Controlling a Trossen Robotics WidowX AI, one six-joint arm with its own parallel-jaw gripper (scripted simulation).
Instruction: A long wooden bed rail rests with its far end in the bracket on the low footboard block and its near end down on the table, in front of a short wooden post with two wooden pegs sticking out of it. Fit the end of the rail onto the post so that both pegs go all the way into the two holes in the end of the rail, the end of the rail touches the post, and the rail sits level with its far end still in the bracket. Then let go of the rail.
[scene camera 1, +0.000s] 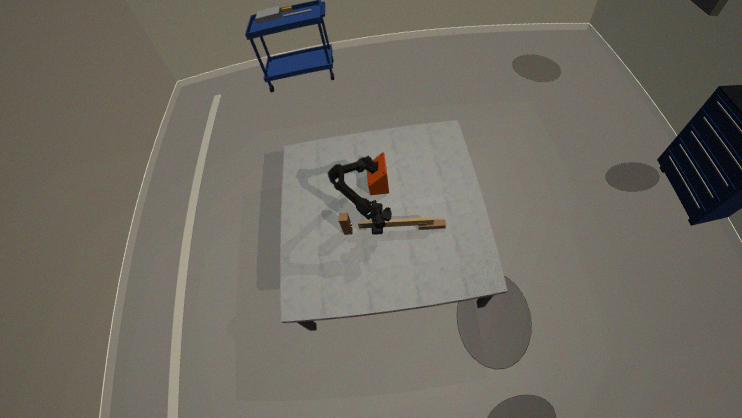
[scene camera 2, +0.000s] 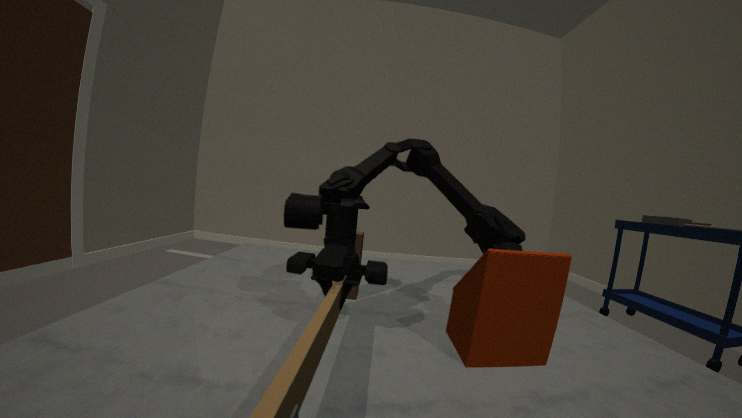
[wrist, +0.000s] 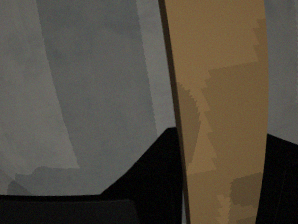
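My gripper (scene camera 2: 335, 308) (wrist: 198, 134) is visible in both of these views. A wooden bed rail (wrist: 217, 64) is visible as well.
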